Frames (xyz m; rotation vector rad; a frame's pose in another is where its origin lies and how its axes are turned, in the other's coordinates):
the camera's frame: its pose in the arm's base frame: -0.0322 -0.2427 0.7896 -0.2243 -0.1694 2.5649
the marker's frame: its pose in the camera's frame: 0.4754 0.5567 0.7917 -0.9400 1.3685 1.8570
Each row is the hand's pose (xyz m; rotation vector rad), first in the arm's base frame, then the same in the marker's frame.
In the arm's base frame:
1: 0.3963 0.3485 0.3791 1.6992 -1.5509 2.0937
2: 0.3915 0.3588 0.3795 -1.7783 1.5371 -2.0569
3: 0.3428 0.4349 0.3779 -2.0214 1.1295 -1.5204
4: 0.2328 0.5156 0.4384 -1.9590 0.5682 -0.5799
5: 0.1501 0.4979 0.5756 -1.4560 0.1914 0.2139
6: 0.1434 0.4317 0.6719 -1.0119 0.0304 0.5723
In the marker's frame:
1: 1.2603 0.0173 -1.3503 1.3127 1.2350 2.5685
2: 1.2542 0.0113 -1.3578 1.3974 1.2535 2.4932
3: 1.2051 -0.0452 -1.4084 1.8933 1.4043 1.8486
4: 1.0720 -0.1073 -1.4353 2.5246 1.3235 0.6177
5: 0.9250 -0.0741 -1.3783 2.8537 0.8858 -0.6556
6: 0.8670 0.0007 -1.3093 -2.6921 -0.4605 1.3245

